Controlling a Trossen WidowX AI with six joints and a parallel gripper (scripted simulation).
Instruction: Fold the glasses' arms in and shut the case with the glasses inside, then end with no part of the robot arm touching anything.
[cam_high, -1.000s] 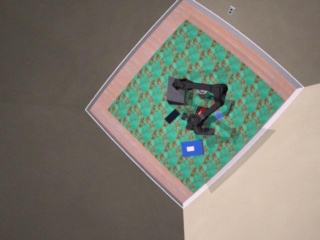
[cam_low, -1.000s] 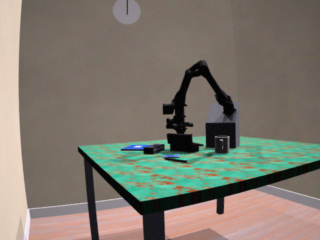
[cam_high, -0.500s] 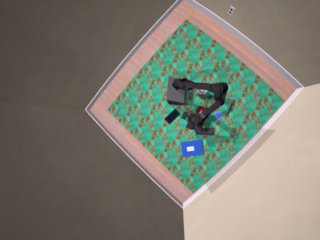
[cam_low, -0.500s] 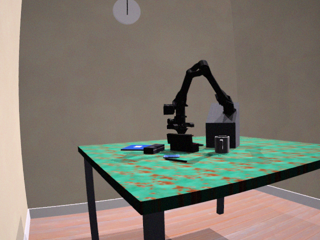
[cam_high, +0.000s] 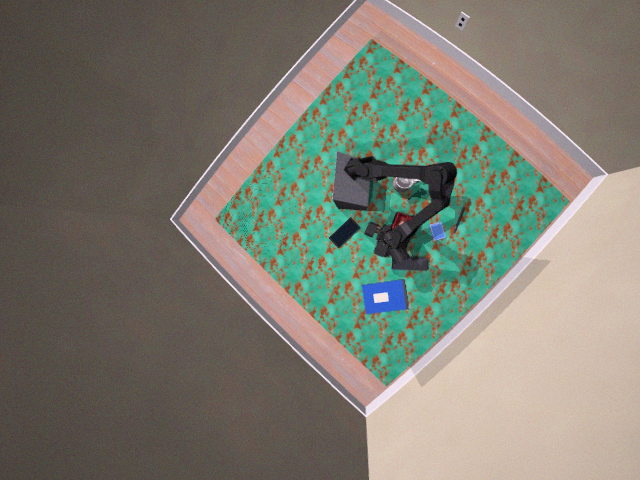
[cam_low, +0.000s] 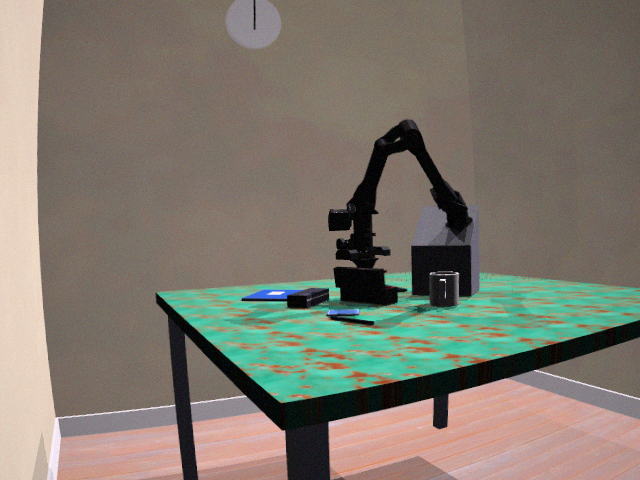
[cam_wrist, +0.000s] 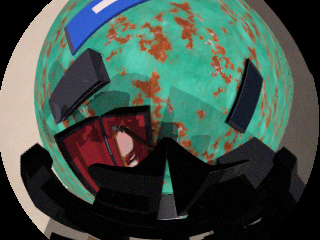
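Right now the glasses is 20 mm ahead of my hand, 40 mm to the left of it and 40 mm below it. Round my hand: black glasses case 50 mm ahead, 70 mm to the left, 40 mm below; black box 180 mm ahead, 10 mm to the right, 70 mm below; glasses case lid 70 mm ahead, 80 mm to the left, 10 mm below.
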